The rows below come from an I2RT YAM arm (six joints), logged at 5 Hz.
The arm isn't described. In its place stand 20 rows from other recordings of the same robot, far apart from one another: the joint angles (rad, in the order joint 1, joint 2, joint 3, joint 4, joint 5, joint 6), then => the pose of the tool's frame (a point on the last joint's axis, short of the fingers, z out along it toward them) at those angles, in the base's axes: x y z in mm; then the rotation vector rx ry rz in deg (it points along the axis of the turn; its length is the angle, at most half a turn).
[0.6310 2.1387 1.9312 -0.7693 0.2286 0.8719] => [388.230 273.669 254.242 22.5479 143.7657 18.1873]
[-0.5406 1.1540 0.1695 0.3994 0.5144 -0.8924] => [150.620 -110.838 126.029 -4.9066 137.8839 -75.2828]
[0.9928 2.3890 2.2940 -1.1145 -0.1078 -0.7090] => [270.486 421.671 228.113 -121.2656 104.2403 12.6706]
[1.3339 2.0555 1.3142 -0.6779 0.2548 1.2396] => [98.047 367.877 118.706 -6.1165 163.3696 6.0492]
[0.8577 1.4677 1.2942 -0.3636 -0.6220 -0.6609] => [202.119 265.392 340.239 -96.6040 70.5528 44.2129]
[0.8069 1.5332 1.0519 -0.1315 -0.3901 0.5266] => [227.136 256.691 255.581 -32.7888 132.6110 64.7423]
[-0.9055 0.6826 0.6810 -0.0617 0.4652 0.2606] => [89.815 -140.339 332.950 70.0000 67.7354 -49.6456]
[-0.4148 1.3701 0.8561 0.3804 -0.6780 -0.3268] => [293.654 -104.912 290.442 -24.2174 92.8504 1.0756]
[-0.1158 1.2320 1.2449 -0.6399 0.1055 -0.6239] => [262.848 -34.348 361.462 -28.9549 125.2930 -30.0431]
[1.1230 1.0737 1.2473 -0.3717 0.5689 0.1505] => [115.580 196.329 426.500 -25.0170 97.5034 24.6701]
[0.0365 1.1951 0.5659 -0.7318 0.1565 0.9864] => [179.343 0.997 156.645 76.7292 146.2367 -2.7819]
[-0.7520 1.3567 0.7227 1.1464 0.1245 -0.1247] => [210.324 -202.777 328.281 25.6986 57.5731 -49.0376]
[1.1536 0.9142 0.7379 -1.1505 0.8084 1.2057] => [77.991 112.432 243.042 10.3631 131.8316 -6.5676]
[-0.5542 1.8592 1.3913 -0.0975 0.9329 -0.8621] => [343.103 -245.979 258.648 16.2156 139.0163 -99.8236]
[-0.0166 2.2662 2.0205 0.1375 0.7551 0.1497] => [540.238 -33.371 304.014 39.6099 87.5175 -30.4122]
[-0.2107 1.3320 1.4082 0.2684 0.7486 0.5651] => [279.959 -84.654 482.296 59.2131 47.2664 -9.0042]
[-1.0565 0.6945 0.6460 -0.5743 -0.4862 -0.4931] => [88.488 -122.796 268.989 18.9185 120.9555 -22.0634]
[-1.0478 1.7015 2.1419 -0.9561 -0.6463 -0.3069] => [188.172 -283.453 483.460 20.0698 111.7152 -11.6074]
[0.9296 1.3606 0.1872 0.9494 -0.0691 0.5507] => [130.723 179.247 144.678 -23.9259 108.5122 62.5978]
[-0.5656 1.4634 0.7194 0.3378 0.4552 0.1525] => [253.292 -179.322 212.331 56.0639 100.1369 -41.0387]
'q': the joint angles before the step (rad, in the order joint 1, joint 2, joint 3, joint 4, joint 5, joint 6). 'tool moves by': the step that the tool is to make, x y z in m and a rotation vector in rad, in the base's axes. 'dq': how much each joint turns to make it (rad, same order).
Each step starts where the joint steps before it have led.
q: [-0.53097, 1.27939, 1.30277, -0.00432, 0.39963, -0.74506]
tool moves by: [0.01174, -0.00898, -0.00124, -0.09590, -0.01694, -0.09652]
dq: [0.00406, 0.05166, -0.01153, 0.16524, 0.09519, -0.08991]
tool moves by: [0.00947, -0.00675, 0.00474, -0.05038, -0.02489, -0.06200]
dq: [0.00230, 0.04934, 0.02850, 0.09122, 0.05868, -0.04702]
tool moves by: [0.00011, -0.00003, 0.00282, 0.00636, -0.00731, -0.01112]
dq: [0.00141, 0.00328, 0.01462, -0.01234, 0.01404, 0.00781]
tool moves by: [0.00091, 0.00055, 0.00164, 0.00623, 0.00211, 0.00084]
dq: [0.00319, 0.00314, 0.01225, -0.01649, 0.00312, 0.00456]
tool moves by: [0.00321, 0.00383, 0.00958, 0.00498, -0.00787, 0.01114]
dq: [0.01585, 0.01060, 0.04767, -0.03731, 0.00612, 0.00858]
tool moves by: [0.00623, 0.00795, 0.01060, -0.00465, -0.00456, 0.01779]
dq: [0.03211, 0.01518, 0.05225, -0.02782, 0.01371, -0.00552]
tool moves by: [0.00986, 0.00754, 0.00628, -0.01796, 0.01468, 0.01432]
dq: [0.03561, 0.02530, 0.04219, -0.00424, 0.01642, -0.03188]
